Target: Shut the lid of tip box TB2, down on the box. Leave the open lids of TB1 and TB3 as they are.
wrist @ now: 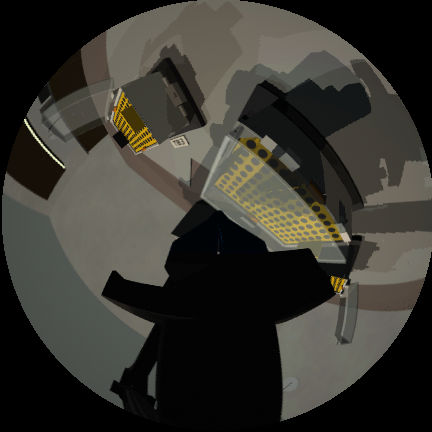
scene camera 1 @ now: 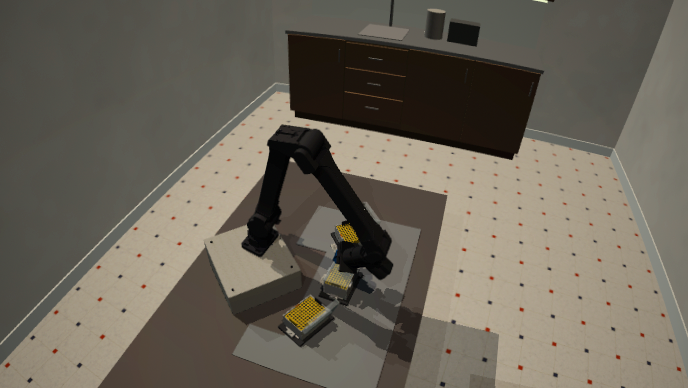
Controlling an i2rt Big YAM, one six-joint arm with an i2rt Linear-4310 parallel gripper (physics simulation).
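Seen in the pictures: gripper, fingertip midpoint: (wrist: 217, 215) (scene camera 1: 334, 260); arm's base, link origin: (scene camera 1: 260, 240).
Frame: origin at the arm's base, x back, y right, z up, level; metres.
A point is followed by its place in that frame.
Tip box TB2 (scene camera 1: 334, 291) @[x -0.305, y 0.019, z -0.084 m] (wrist: 320, 165) @[x -0.345, y -0.045, z -0.088 m] is the middle box, with yellow tip rows. Its clear lid (scene camera 1: 340, 279) @[x -0.315, y -0.004, z -0.040 m] (wrist: 270, 195) @[x -0.330, y -0.066, z -0.040 m] lies low over the tips; whether it is fully seated cannot be told. My gripper (scene camera 1: 336, 257) @[x -0.258, y -0.071, z -0.036 m] (wrist: 217, 215) @[x -0.258, y -0.071, z -0.036 m] is shut and empty, beside the lid's edge in the wrist view; contact is unclear. TB3 (wrist: 155, 105) @[x -0.288, y -0.204, z -0.079 m] is at the upper left of the wrist view, its clear lid (wrist: 75, 112) @[x -0.296, y -0.298, z -0.010 m] open. TB1 (wrist: 338, 284) @[x -0.304, y 0.162, z -0.060 m] is partly hidden at the right, its lid (wrist: 348, 315) @[x -0.351, y 0.119, z -0.009 m] open. Both outer boxes' lids stand open in the scene view.
The arm stands on a pale pedestal (scene camera 1: 255, 270) @[x -0.055, y 0.113, z -0.017 m] left of the boxes. The boxes rest on a grey mat (scene camera 1: 320, 362) @[x -0.381, y 0.265, z -0.117 m] over a brown area (scene camera 1: 165, 345) @[x 0.083, y 0.461, z -0.121 m]. One outer box (scene camera 1: 306, 315) @[x -0.278, y 0.164, z -0.060 m] is in front of TB2, another (scene camera 1: 346, 232) @[x -0.225, y -0.242, z -0.062 m] behind it near the forearm. A cabinet (scene camera 1: 375, 90) stands far back.
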